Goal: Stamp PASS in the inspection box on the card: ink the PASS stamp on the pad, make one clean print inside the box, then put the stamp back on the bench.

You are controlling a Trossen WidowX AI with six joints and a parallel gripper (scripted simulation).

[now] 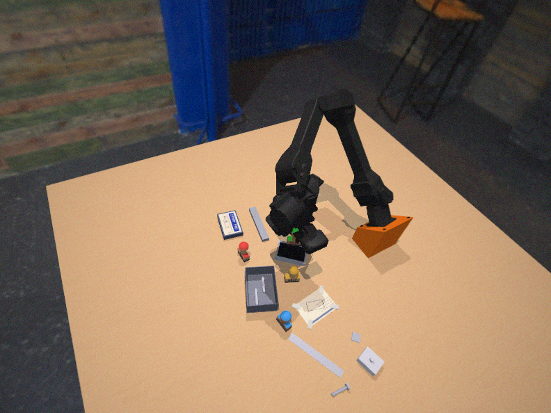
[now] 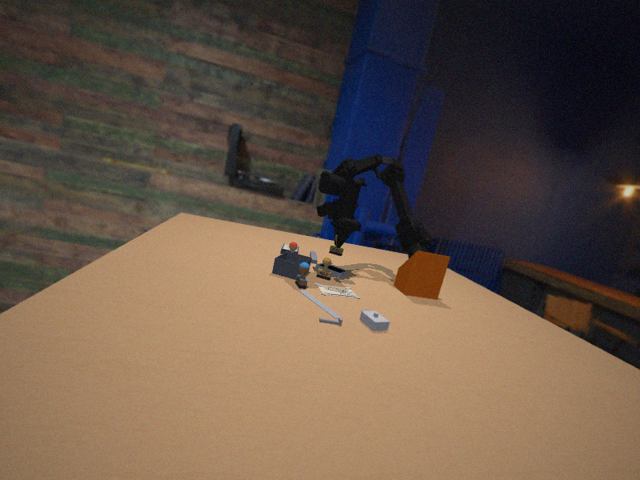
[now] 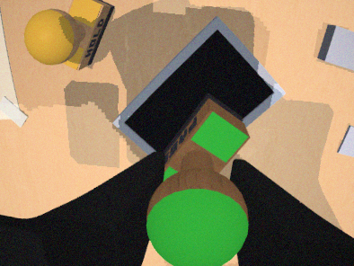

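Right now my gripper tip is 8 cm above the ink pad. The rest, counted from my gripper tip: green-knobbed pass stamp right at my gripper tip; yellow stamp 7 cm below, 6 cm to the left, 5 cm ahead; red stamp 12 cm ahead, 8 cm to the right, 7 cm below.
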